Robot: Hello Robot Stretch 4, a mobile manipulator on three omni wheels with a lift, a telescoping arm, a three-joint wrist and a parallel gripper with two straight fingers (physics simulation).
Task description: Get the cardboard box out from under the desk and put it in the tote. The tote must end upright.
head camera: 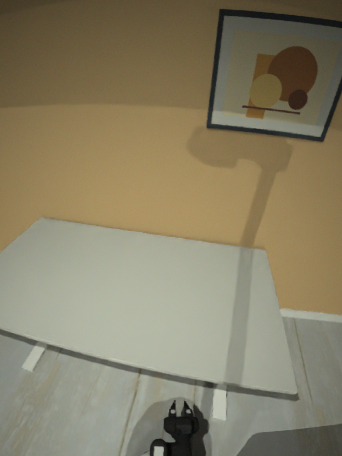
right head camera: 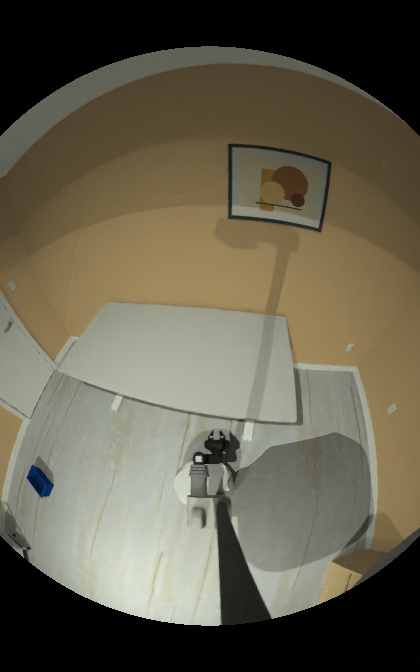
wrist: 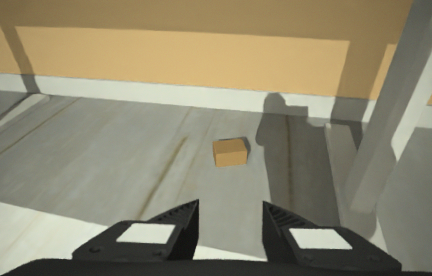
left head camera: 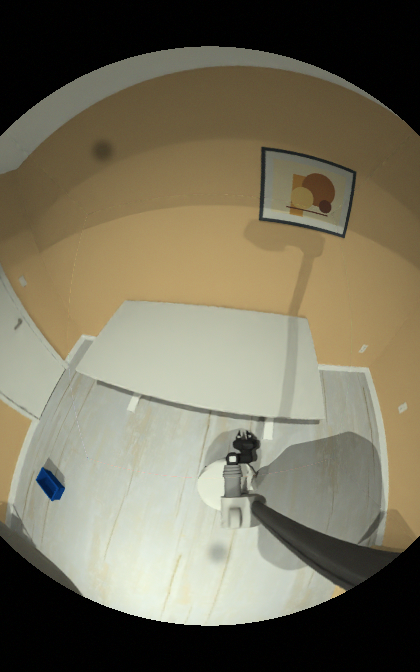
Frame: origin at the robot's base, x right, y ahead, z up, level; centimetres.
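Where they show: gripper, fingertip midpoint: (head camera: pixel 179 402) (wrist: pixel 230 219) (left head camera: pixel 242 430).
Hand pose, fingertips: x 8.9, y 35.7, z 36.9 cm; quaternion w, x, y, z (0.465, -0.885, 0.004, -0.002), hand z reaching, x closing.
Things, the pixels of their top centre, and the offset from my fingertips. "pt": a spot on its surface instead. Level surfaces: height alone.
- small orange-brown cardboard box at its top centre: (wrist: pixel 229 146) dz -34.4, dx +0.4, dy +51.8 cm
- desk at its surface level: dz +32.4 cm
- blue tote at its top centre: (left head camera: pixel 45 483) dz -27.6, dx -172.1, dy -77.4 cm
- desk's right leg at a spot on its surface: (wrist: pixel 390 110) pt dz -9.8, dx +29.0, dy +31.0 cm
The small orange-brown cardboard box (wrist: pixel 230 153) lies on the floor under the desk in the wrist view, beyond the fingertips and roughly midway between them. The desk (head camera: pixel 145 300) (left head camera: pixel 210 357) (right head camera: pixel 190 360) hides it in the head views. My gripper (head camera: pixel 180 403) (left head camera: pixel 244 433) (right head camera: pixel 217 434) (wrist: pixel 230 219) is open, with no object between its fingers, just in front of the desk's front edge and left of its right foot. The blue tote (left head camera: pixel 50 484) (right head camera: pixel 40 481) stands on the floor at the far left, its open side up, well away from the gripper.
The desk's right leg (wrist: pixel 390 110) stands right of the box in the wrist view, with its foot (head camera: pixel 219 404) (left head camera: pixel 268 430) (right head camera: pixel 248 431) on the floor. Its left foot (head camera: pixel 35 356) (left head camera: pixel 133 403) (right head camera: pixel 117 403) is farther left. A tan carton (right head camera: pixel 345 575) stands at the lower right. The wall is behind the desk.
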